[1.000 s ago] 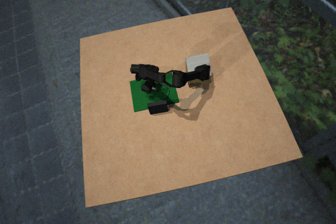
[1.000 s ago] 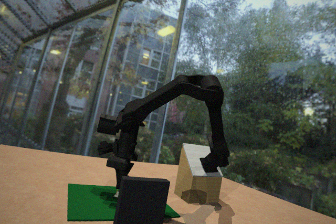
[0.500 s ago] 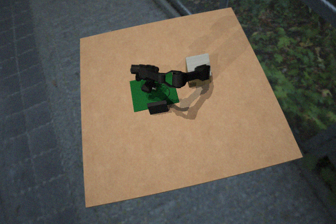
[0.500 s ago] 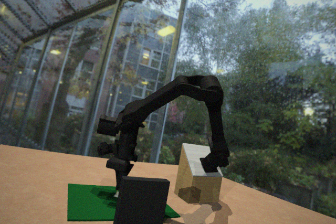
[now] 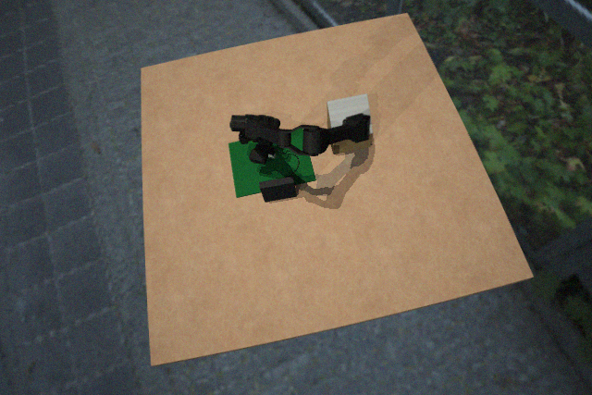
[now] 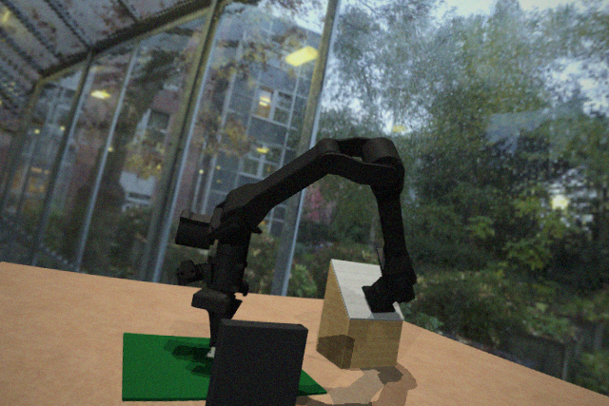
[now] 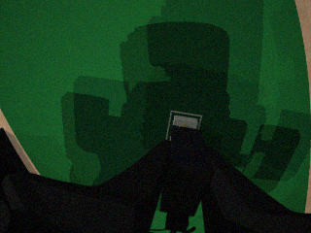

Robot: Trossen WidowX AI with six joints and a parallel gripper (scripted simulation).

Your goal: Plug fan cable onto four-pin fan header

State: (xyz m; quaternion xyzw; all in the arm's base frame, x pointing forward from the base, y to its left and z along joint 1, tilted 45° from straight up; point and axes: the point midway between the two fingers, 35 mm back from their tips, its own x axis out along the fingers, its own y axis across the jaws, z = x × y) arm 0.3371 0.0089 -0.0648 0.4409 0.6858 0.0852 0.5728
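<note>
The black fan plug is 1 cm behind my gripper tip and 1 cm above it. The rest, counted from my gripper tip: green board: 3 cm to the left, 5 cm below; black fan: 17 cm to the left, 3 cm above; pale four-pin header: 1 cm behind, 3 cm below.
</note>
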